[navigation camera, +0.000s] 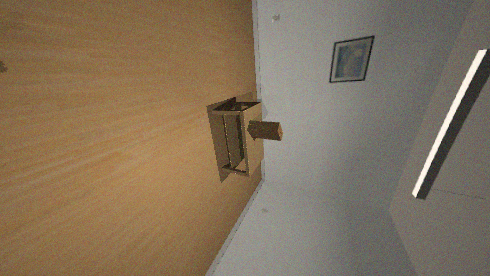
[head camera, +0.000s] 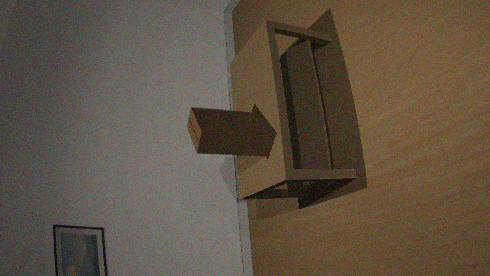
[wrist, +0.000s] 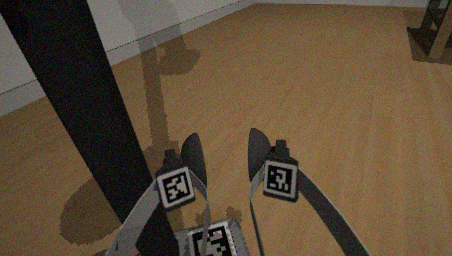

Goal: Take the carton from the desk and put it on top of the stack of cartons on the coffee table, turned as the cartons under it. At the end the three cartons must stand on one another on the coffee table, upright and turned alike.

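Frame: origin at the robot's base, x ahead, y left, z up, level; centimetres.
Where they show: gripper, fingertip midpoint: (wrist: 225, 149).
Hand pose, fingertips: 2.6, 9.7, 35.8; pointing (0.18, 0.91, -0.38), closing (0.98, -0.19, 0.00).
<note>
After its pixels a point has its place, as x, y, z.
In the head and navigation views, which lie on their side, the wooden coffee table (head camera: 255, 75) {186.4, 56.1, 45.1} (navigation camera: 254, 155) {189.8, 53.4, 45.1} stands by the wall. A brown carton stack (head camera: 232, 132) {151.8, 75.1, 65.5} (navigation camera: 266, 130) {151.6, 75.4, 67.8} stands upright on its top; the seam between its cartons is too dim to make out. My gripper (wrist: 225, 149) {2.6, 9.7, 35.8} is open, its two fingertips apart with floor showing between them, and it holds nothing. It is away from the coffee table and the stack. The desk and the carton on it do not show in these views.
A framed picture (head camera: 79, 252) {202.6, 213.2, 149.1} (navigation camera: 352, 59) {196.8, 218.9, 152.0} hangs on the wall beside the coffee table. A long bright lamp (navigation camera: 447, 125) {155.8, 93.8, 207.9} is overhead. In the wrist view my dark mast (wrist: 90, 100) {-5.9, 11.6, 41.0} stands left of the gripper, and a wooden furniture leg (wrist: 441, 37) {128.8, 83.8, 10.5} shows at the upper right.
</note>
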